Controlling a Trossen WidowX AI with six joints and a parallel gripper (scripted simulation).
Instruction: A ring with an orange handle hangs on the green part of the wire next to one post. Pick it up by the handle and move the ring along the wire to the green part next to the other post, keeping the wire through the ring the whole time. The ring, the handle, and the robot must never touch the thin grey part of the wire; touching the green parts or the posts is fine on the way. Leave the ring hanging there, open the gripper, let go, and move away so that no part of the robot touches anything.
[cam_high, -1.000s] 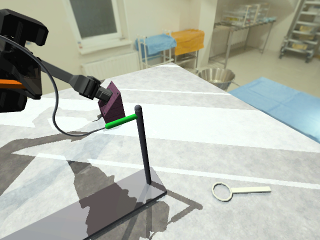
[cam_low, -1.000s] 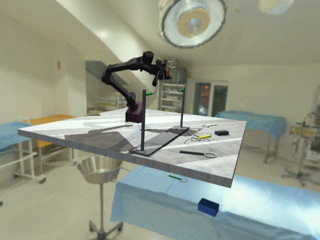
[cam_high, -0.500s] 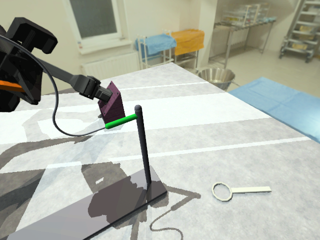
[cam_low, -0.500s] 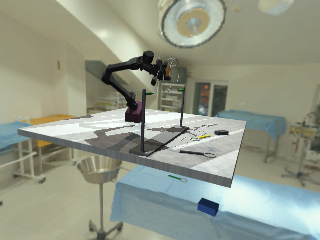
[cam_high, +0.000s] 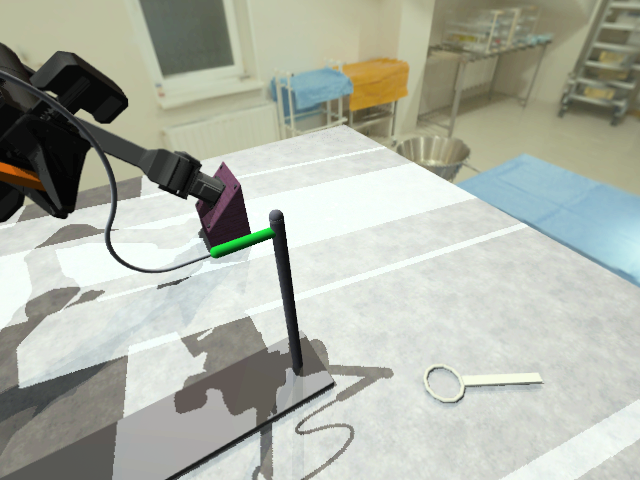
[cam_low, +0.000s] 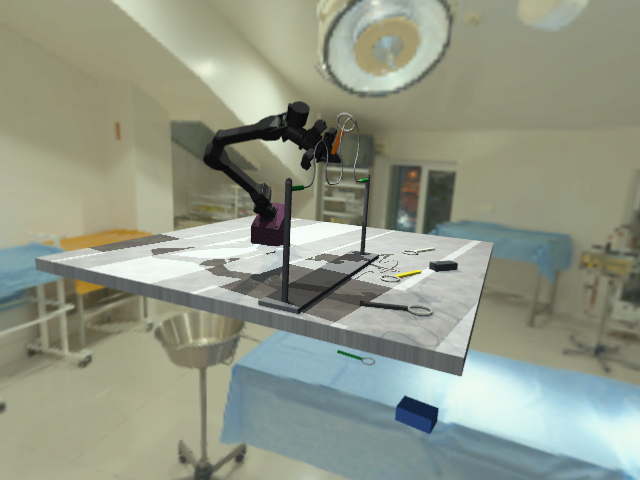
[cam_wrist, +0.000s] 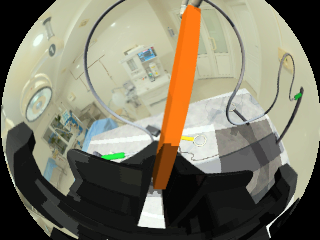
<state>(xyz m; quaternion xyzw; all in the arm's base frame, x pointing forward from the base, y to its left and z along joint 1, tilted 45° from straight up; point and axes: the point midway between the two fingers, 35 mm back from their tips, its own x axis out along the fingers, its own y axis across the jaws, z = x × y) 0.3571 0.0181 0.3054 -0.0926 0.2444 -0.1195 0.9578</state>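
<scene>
The ring with orange handle is 10 mm ahead of my gripper tip, 50 mm to the right of it and 80 mm above it. From my gripper tip the other things lie so: black block 340 mm ahead, 170 mm to the left, 340 mm below.
</scene>
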